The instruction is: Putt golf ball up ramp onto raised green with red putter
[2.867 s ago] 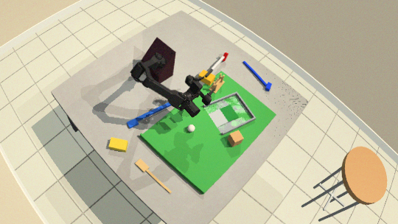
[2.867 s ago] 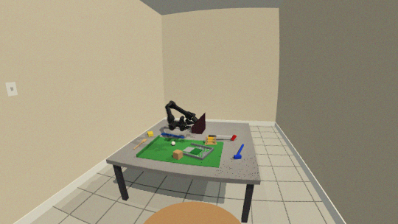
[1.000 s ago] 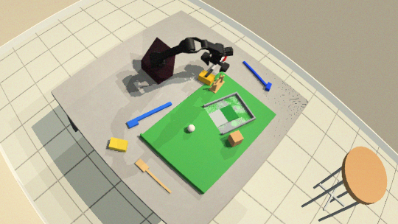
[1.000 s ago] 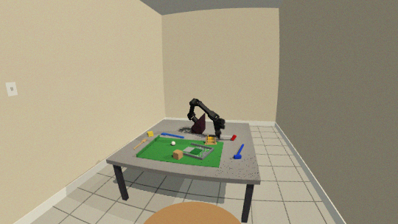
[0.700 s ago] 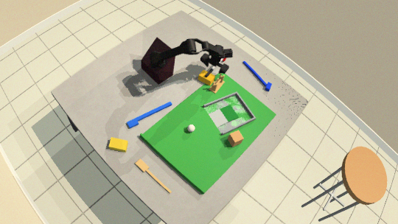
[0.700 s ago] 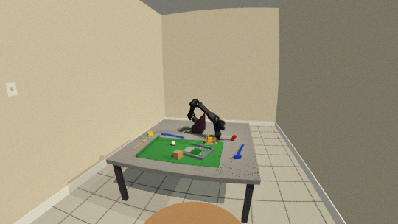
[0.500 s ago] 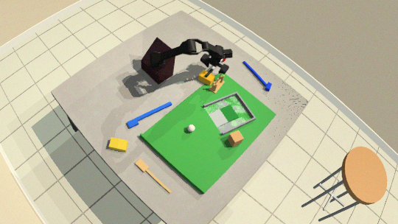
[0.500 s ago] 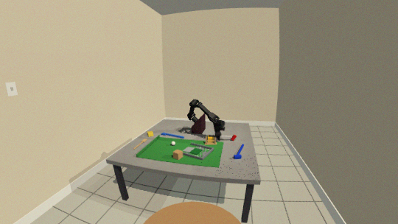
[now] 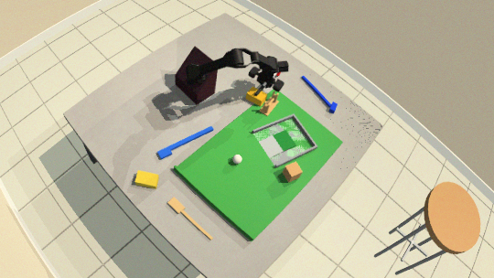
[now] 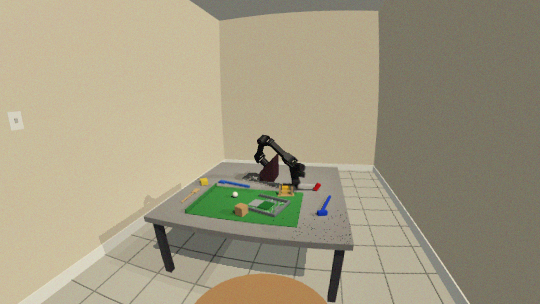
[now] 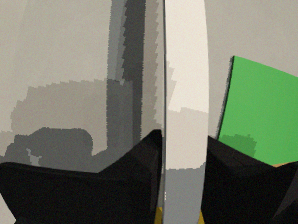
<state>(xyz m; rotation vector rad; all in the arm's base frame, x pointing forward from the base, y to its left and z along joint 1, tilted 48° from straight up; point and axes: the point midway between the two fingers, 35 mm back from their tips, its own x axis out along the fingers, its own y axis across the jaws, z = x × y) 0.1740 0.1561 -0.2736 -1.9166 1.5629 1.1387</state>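
The wooden stand is 10 cm ahead of my gripper tip, 6 cm to the right of it and 2 cm above it. Also, from my gripper tip: blue putter (25 cm to the left, 20 cm ahead, 1 cm below); then green mat (31 cm ahead, 27 cm to the right, 2 cm below); then red putter (4 cm to the left, 2 cm behind, 2 cm above).
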